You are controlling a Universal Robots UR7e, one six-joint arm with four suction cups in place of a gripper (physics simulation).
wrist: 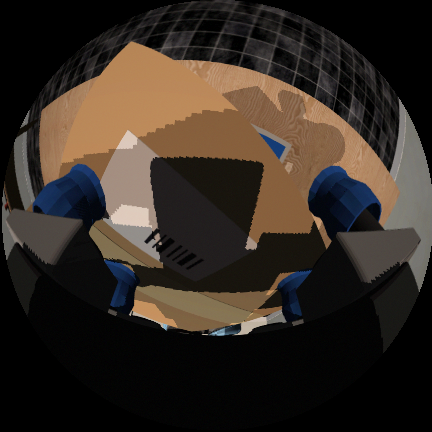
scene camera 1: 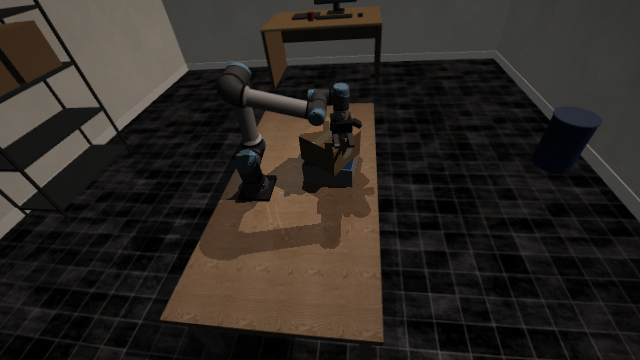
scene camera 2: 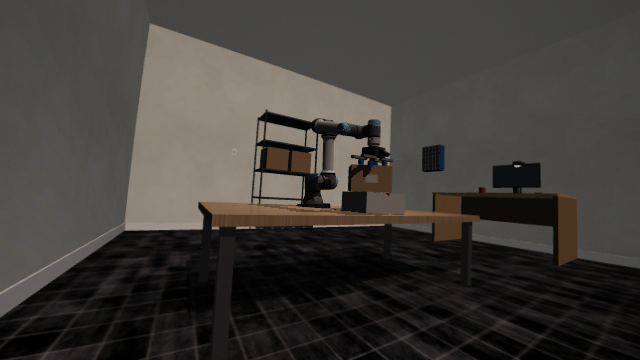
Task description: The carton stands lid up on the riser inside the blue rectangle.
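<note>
The brown carton [scene camera 1: 317, 153] [scene camera 2: 370, 178] [wrist: 141, 92] has its lid with a white barcode label [wrist: 132, 177] facing up. It sits turned at an angle on or just above the grey riser [scene camera 1: 356, 166] [scene camera 2: 374, 202], its bottom edge level with the riser's top. A sliver of the blue rectangle [scene camera 1: 348, 166] [wrist: 273, 146] shows past the carton's edge. My suction gripper [scene camera 1: 343, 140] [scene camera 2: 372, 161] [wrist: 207, 225] stands straight down on the lid, its blue cups pressed against it, and holds the carton.
The wooden table [scene camera 1: 273, 290] [scene camera 2: 273, 215] carries the riser and the arm's base [scene camera 1: 252, 186]. A shelf rack [scene camera 2: 285, 119] with two boxes [scene camera 2: 285, 159] stands by the wall. A desk [scene camera 1: 320, 26] [scene camera 2: 506, 195] with a monitor [scene camera 2: 516, 175] stands beyond the table.
</note>
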